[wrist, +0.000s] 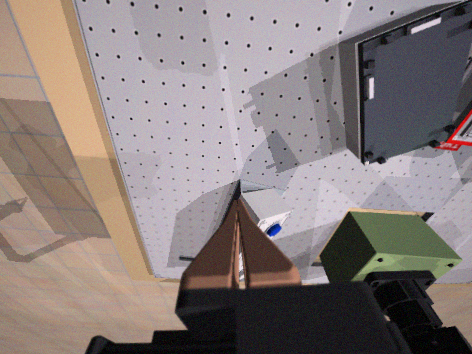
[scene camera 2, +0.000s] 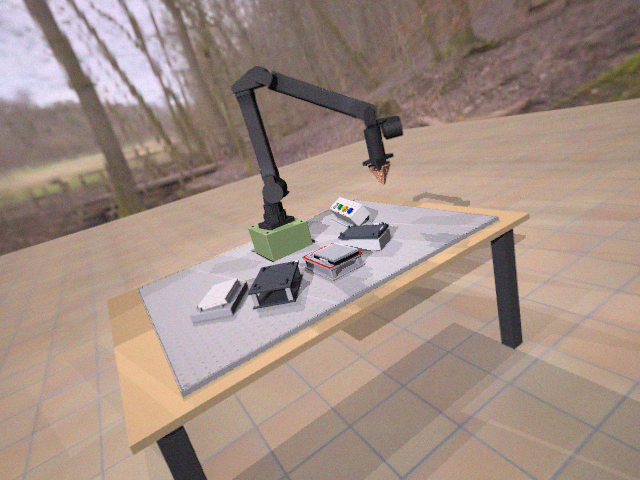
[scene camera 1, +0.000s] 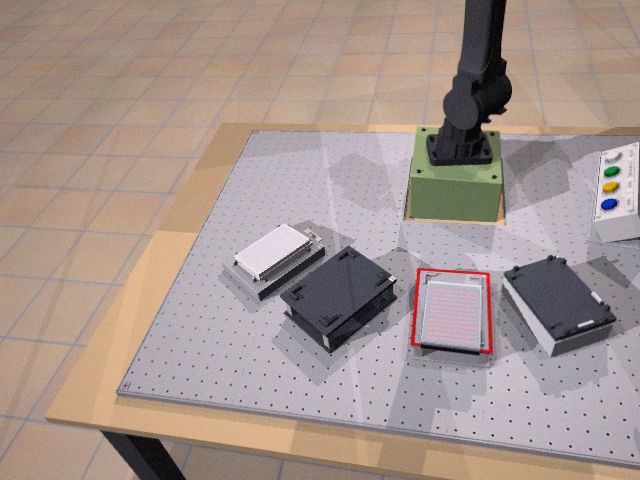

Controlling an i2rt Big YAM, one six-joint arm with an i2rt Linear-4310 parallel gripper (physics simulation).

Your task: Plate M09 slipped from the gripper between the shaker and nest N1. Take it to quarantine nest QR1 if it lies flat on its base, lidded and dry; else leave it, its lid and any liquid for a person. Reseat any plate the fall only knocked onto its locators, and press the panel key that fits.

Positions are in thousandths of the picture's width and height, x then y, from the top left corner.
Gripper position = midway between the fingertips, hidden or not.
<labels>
my gripper: wrist 503, 581; scene camera 2 599, 384; not seen in scene camera 1 (out of frame)
</labels>
